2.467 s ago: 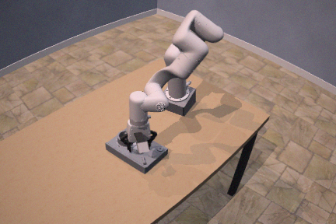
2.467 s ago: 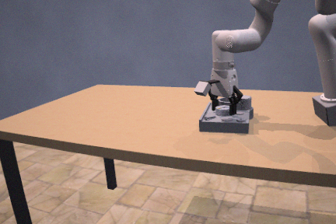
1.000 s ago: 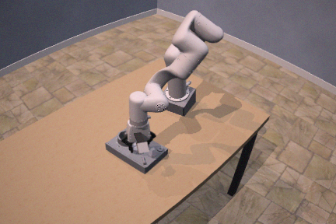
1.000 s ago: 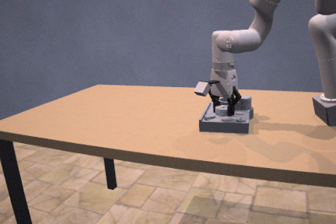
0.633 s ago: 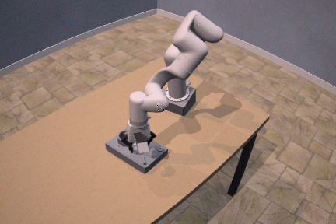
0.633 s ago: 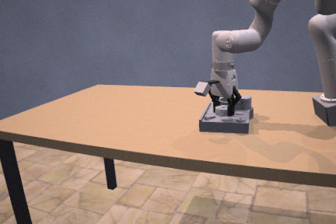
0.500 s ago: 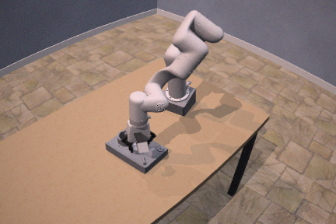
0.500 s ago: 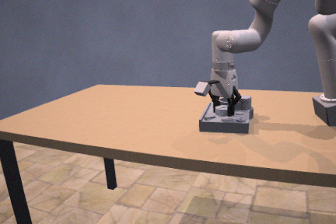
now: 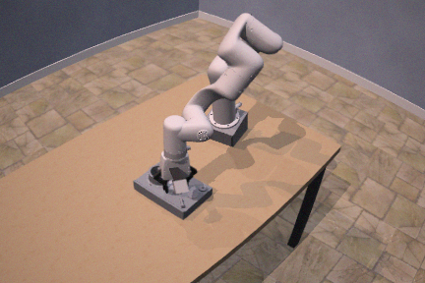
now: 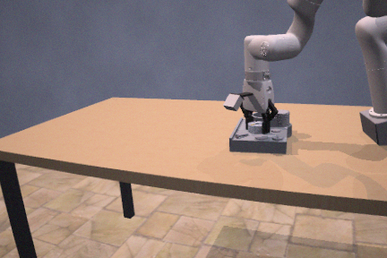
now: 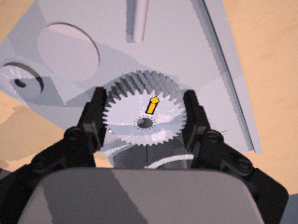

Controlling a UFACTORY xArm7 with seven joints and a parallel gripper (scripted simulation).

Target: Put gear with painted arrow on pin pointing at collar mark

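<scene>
My hand is 30 mm past the flat disc, 60 mm to the right of it and 10 mm above it. Also, from my hand: grey pin (40 mm ahead, 80 mm to the left, 10 mm below); then grey gear (right at my hand).
</scene>
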